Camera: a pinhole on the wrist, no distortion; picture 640 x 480 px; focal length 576.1 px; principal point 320.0 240.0 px. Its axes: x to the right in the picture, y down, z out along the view. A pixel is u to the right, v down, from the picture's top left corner.
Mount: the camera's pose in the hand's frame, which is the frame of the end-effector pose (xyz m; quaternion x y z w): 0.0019 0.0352 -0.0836 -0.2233 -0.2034 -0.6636 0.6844
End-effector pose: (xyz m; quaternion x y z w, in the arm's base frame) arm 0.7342 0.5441 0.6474 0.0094 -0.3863 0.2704 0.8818
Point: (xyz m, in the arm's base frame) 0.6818 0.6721 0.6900
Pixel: 307 452
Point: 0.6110 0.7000 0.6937
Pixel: 252 323
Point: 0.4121 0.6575 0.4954
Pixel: outside the picture
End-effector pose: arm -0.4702 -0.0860 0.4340 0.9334 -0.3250 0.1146 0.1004
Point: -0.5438 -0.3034 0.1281
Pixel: 487 201
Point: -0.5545 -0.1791 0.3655
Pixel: 399 126
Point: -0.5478 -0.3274 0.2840
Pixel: 341 295
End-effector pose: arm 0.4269 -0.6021 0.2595 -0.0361 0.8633 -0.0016 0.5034
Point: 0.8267 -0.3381 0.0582
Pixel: 459 184
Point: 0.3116 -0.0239 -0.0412
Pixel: outside the picture
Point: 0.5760 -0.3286 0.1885
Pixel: 249 180
